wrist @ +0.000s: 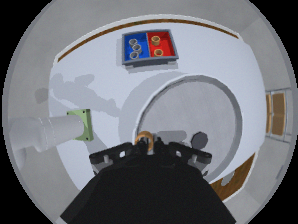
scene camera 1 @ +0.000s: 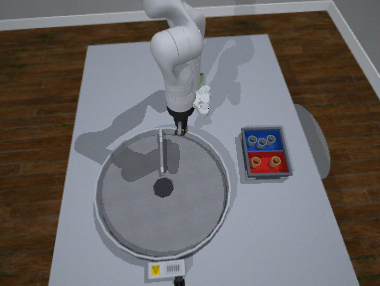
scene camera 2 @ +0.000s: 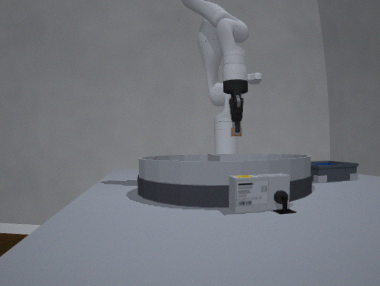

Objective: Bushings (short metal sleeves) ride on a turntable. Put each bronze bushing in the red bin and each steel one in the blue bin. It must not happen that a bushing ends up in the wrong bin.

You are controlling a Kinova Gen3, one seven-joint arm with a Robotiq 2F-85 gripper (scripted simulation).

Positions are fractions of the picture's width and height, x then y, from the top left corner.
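Note:
My gripper is visible at (scene camera 2: 0.62, 0.47) and (wrist: 0.51, 0.62). A bin appears at (scene camera 1: 0.70, 0.60), (wrist: 0.56, 0.20) and (scene camera 2: 0.85, 0.60).

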